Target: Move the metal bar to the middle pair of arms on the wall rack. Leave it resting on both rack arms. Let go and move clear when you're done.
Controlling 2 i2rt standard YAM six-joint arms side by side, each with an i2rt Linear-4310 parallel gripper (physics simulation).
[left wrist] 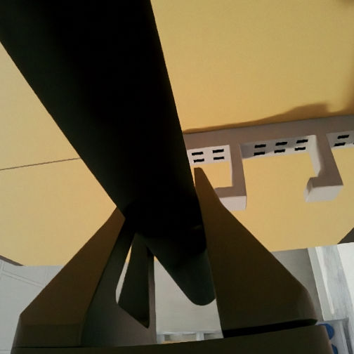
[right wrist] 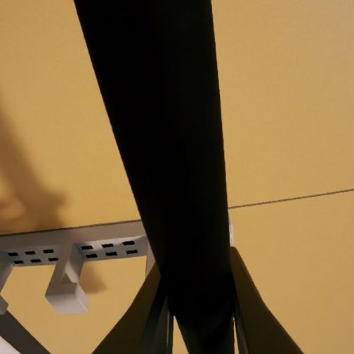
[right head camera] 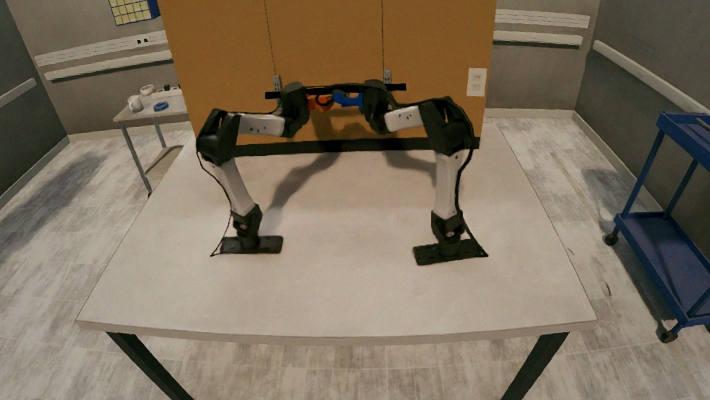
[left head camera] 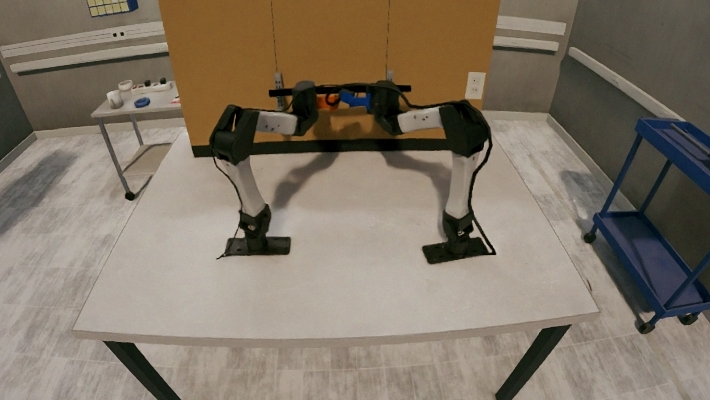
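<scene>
The black metal bar (left head camera: 280,92) (right head camera: 271,95) (left wrist: 110,115) (right wrist: 170,150) is held up lengthwise before the wall board. My left gripper (left wrist: 170,180) is shut on it, and my right gripper (right wrist: 198,256) is shut on it too. The wall rack has a left upright (left head camera: 279,77) (right head camera: 277,81) and a right upright (left head camera: 390,75) (right head camera: 387,75). Rack arms show beside the bar, one (left wrist: 325,192) in the left wrist view and one (right wrist: 67,297) in the right wrist view. The bar hides part of the rack. I cannot tell whether it touches any arm.
The orange-brown board (left head camera: 335,30) (right head camera: 325,30) rises behind the table (left head camera: 350,295) (right head camera: 345,290). A white socket plate (left head camera: 475,85) (right head camera: 476,82) is at its right. A side table (left head camera: 107,111) stands at the left and a blue cart (left head camera: 617,170) at the right.
</scene>
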